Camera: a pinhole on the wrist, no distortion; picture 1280 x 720 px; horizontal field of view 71.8 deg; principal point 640.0 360.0 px. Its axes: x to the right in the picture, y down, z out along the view. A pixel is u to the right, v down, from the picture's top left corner.
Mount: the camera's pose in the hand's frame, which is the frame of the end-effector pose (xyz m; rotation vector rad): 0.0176 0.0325 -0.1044 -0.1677 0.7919 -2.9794
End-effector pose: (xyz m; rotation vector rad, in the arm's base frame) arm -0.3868 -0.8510 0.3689 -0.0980 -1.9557 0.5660
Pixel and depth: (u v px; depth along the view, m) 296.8 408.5 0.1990
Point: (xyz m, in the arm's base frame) -0.4752 -0.8934 0.4787
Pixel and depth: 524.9 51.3 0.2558
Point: -0.5578 -0.8920 0.3871
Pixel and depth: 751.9 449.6 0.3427
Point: -0.5191 -1.0571 0.3949
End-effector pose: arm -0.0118 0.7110 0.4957 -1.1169 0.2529 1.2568
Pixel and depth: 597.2 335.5 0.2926
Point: 0.0385 0.8799 0.5776
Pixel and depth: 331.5 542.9 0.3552
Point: 0.1577 0.9659 0.5458
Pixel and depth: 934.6 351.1 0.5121
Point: 0.0058 0.9537 0.8530
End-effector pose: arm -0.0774 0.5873 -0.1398 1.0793 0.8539 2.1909
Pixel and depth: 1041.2 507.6 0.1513
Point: -0.0309 0.6157 -0.1968
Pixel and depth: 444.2 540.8 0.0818
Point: -0.1338 0.6198 -0.1541
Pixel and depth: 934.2 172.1 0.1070
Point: -0.0718 0.5862 -0.1437
